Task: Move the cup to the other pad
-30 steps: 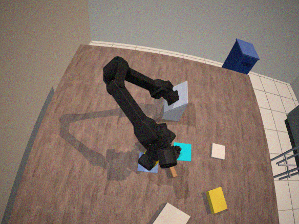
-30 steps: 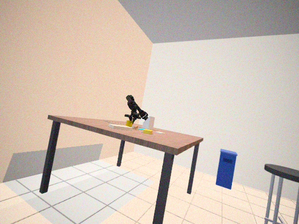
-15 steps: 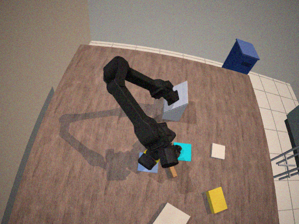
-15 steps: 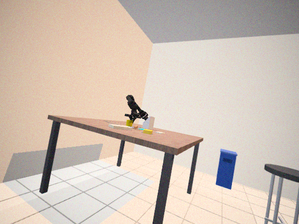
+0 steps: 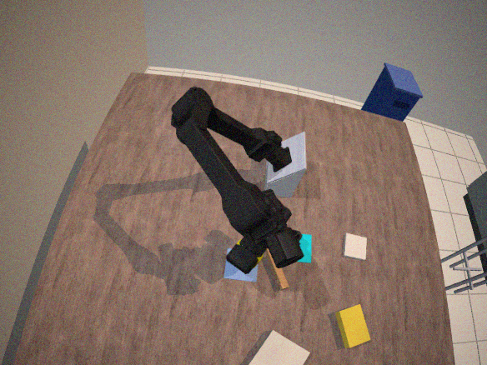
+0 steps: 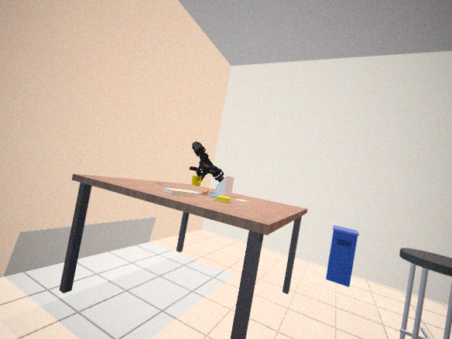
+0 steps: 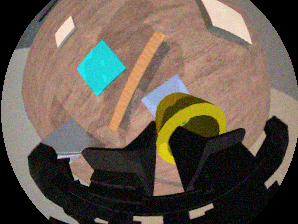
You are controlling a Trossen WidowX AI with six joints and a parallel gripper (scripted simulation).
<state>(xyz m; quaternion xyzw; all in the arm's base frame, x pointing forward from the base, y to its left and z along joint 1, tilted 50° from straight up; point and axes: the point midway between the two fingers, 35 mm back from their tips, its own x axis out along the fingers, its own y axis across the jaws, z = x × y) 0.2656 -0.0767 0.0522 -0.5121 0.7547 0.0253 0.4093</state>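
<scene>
Now: the cyan pad 30 mm behind my gripper tip, 140 mm to the left of it and 90 mm below it. The rest, counted from my gripper tip: yellow cup 20 mm ahead, 20 mm to the right; beige slab 320 mm ahead, 50 mm to the left, 70 mm below; wooden bar 60 mm to the left, 80 mm below.
</scene>
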